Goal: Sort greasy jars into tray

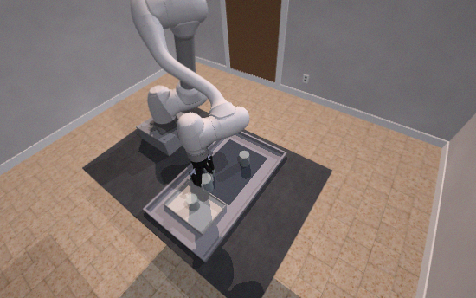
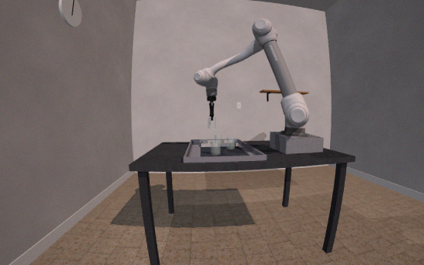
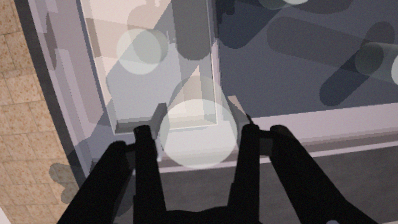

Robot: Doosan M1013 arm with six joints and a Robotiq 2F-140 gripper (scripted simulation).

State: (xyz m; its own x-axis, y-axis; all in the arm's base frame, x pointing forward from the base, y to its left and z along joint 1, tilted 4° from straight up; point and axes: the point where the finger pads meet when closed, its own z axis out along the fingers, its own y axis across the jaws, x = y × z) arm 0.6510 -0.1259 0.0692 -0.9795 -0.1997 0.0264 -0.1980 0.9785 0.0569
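Now: hand 200 mm above the tray, 80 mm to the left of it and 50 mm past it. Round my hand: dark drying mat: 230 mm to the left, 210 mm below, 110 mm behind.
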